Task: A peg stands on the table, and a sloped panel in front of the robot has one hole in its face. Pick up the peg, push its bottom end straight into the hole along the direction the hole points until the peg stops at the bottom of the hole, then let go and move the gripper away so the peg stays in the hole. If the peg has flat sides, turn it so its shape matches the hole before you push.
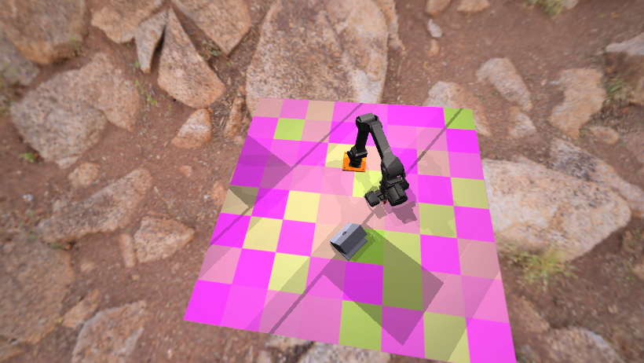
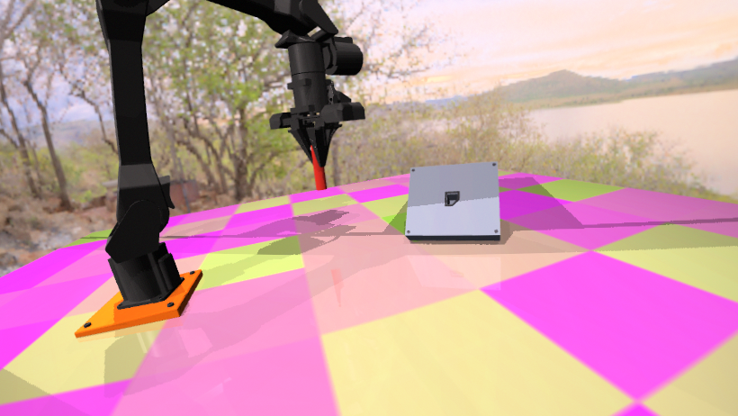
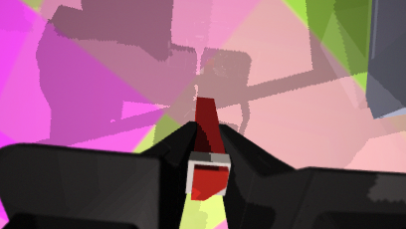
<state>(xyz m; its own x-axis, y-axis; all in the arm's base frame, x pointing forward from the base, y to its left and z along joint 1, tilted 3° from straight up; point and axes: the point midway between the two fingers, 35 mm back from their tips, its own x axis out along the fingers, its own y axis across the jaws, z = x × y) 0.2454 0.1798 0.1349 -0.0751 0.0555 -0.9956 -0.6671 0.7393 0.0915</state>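
My gripper tip is now 19 cm short of the grey sloped panel, 13 cm to the left of it and 8 cm above it. The rest, counted from my gripper tip: red peg (2 cm above).
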